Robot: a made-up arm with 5 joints.
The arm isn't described. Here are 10 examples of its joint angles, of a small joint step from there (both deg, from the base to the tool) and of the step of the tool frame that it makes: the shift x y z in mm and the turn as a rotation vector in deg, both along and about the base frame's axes.
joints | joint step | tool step
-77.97 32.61 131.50 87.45 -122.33 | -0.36 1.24 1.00 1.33 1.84 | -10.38 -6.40 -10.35 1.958 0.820 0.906
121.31 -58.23 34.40 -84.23 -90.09 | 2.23 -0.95 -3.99 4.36 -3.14 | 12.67 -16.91 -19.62 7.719 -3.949 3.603
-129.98 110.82 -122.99 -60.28 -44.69 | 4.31 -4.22 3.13 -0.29 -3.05 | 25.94 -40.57 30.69 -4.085 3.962 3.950
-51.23 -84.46 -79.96 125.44 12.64 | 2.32 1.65 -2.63 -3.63 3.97 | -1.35 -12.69 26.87 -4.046 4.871 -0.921
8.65 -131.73 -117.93 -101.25 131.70 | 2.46 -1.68 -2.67 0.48 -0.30 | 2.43 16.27 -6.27 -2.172 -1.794 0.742
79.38 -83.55 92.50 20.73 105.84 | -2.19 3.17 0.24 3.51 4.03 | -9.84 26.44 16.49 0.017 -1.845 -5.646
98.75 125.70 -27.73 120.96 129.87 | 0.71 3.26 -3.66 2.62 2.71 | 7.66 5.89 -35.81 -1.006 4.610 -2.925
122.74 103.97 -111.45 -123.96 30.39 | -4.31 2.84 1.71 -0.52 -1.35 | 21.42 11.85 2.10 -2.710 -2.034 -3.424
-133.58 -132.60 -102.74 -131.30 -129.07 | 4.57 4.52 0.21 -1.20 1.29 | 5.75 -29.69 -0.14 1.559 -3.404 4.577
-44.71 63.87 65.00 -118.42 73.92 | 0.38 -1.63 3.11 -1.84 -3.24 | -4.62 14.29 -9.52 -1.083 -2.237 -1.817
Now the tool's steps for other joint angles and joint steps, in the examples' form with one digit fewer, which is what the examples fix.
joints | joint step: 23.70 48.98 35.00 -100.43 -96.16 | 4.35 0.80 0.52 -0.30 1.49
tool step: -7.3 24.2 -4.4 -1.91 0.41 3.10
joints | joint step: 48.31 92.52 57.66 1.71 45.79 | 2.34 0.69 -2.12 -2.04 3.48
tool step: -7.3 5.1 4.6 2.12 0.79 -1.38
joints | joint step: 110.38 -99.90 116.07 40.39 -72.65 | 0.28 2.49 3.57 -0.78 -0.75
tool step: 18.9 9.5 30.4 -3.82 2.69 1.84
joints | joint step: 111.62 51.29 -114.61 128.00 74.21 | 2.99 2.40 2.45 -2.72 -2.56
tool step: 6.2 20.9 22.3 -0.36 -6.09 2.71
